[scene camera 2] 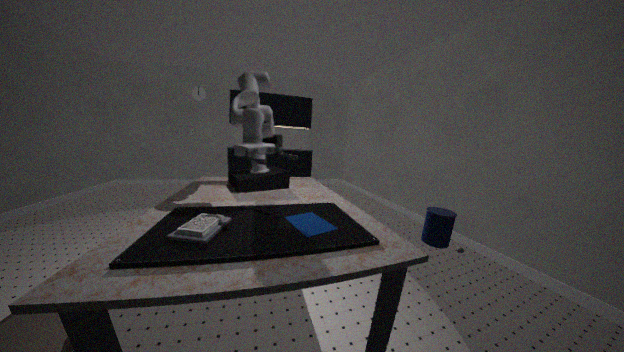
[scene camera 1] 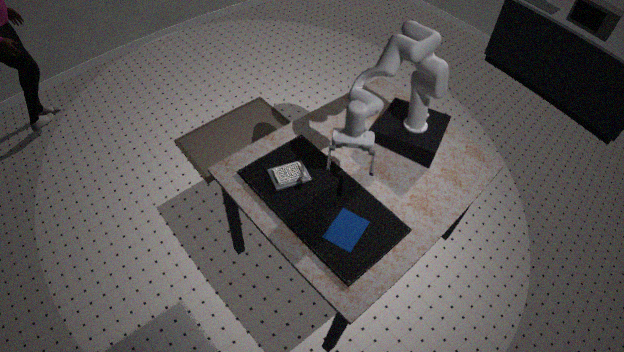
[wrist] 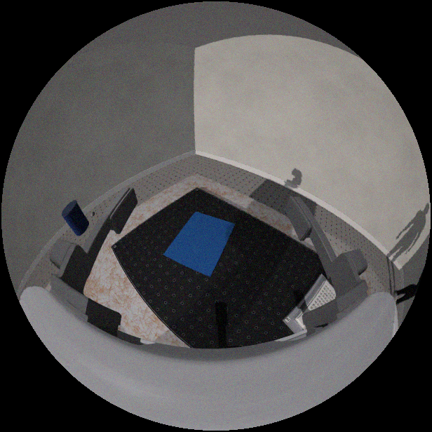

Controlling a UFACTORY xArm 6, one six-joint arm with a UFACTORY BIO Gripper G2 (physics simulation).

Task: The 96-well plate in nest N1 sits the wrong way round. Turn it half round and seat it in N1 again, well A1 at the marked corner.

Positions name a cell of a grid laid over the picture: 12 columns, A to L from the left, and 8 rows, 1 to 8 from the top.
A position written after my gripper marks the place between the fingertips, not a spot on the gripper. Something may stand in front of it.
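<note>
Flat blue square (wrist: F5), seen. My gripper (scene camera 1: G4), visible; in the wrist view (wrist: F4) too.
</note>
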